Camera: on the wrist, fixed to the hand. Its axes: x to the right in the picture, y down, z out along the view.
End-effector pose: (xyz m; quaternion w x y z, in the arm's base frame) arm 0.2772 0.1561 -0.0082 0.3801 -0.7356 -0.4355 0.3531
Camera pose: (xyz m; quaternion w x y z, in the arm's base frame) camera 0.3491 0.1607 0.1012 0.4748 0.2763 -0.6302 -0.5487
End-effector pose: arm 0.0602 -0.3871 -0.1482 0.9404 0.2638 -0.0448 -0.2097
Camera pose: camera 0.0653 -0.3924 -0.2790 0.1328 -0.1088 -0.5092 0.8433
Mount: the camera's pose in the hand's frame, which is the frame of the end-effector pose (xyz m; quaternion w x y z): 0.0103 -0.0696 -0.1105 0.0579 -0.0072 0.2733 -0.9602
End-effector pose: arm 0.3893 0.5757 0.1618 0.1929 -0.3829 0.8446 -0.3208
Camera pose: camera 0.3560 0.5764 0.2885 0.5304 0.7468 0.2637 0.3023
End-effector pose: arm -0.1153 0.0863 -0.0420 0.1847 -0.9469 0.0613 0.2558
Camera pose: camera -0.0407 0.1083 0.0634 0.2327 -0.1849 -0.8570 -0.4209
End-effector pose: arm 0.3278 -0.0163 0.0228 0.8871 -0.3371 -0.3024 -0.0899
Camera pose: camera 0.3633 -0.1406 0.0016 0.0453 0.2890 -0.0981 -0.9512
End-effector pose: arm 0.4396 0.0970 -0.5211 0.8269 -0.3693 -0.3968 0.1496
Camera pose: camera 0.5277 0.0007 -0.5103 0.2973 0.3128 -0.1527 -0.8891
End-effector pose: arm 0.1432 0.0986 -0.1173 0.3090 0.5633 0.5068 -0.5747
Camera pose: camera 0.1139 0.2242 -0.0945 0.6684 0.2992 -0.6588 0.1724
